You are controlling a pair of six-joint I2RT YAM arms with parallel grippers.
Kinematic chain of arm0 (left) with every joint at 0, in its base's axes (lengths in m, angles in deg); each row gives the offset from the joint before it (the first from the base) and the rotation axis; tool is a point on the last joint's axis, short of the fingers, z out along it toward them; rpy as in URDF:
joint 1: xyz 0 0 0.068 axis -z
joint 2: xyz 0.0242 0.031 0.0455 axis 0.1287 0.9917 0
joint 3: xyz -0.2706 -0.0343 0.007 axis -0.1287 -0.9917 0
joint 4: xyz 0.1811 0.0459 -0.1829 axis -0.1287 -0.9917 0
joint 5: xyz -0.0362 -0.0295 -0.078 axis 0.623 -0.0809 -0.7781
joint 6: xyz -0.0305 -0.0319 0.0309 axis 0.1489 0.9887 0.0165
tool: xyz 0 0 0 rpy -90.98 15.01 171.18
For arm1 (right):
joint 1: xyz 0 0 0.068 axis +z
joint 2: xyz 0.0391 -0.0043 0.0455 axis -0.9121 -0.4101 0
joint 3: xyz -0.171 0.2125 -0.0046 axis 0.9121 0.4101 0
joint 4: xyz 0.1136 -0.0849 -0.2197 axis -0.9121 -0.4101 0
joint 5: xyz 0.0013 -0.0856 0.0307 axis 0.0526 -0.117 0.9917
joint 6: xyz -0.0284 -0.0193 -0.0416 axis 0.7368 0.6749 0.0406
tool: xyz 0 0 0 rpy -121.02 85.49 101.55
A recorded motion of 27 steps. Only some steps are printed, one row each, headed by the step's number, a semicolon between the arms.
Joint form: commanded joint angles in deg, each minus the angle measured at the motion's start. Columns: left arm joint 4, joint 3, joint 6, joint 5, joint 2, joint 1; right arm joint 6, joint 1, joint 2, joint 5, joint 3, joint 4.
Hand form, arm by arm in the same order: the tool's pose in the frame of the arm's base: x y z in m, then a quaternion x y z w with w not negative. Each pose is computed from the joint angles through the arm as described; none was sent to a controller.
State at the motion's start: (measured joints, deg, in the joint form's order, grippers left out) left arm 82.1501 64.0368 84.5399 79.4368 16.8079 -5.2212; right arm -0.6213 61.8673 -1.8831 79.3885 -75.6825 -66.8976
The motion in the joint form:
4: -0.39 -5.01 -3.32 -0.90 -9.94 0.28; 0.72 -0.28 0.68 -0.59 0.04 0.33
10: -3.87 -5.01 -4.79 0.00 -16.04 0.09; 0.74 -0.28 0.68 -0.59 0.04 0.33
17: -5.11 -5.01 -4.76 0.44 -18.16 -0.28; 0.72 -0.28 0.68 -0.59 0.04 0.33
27: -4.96 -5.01 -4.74 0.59 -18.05 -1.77; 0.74 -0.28 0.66 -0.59 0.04 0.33
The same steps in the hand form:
4: 0.1176 -0.0113 0.1634 -0.02529 0.74884 -0.16496 0.64139; 0.1103 -0.0037 0.1760 -0.00032 0.70402 0.03709 0.70921
10: 0.1116 -0.0101 0.1669 -0.01928 0.73399 -0.15104 0.66187; 0.1103 -0.0037 0.1760 -0.00044 0.70402 0.03697 0.70922
17: 0.1095 -0.0090 0.1679 -0.02349 0.72872 -0.14668 0.66851; 0.1103 -0.0037 0.1760 -0.00032 0.70402 0.03709 0.70921
27: 0.1099 -0.0061 0.1681 -0.03394 0.72808 -0.13717 0.67077; 0.1103 -0.0037 0.1759 -0.00042 0.70414 0.03698 0.70909

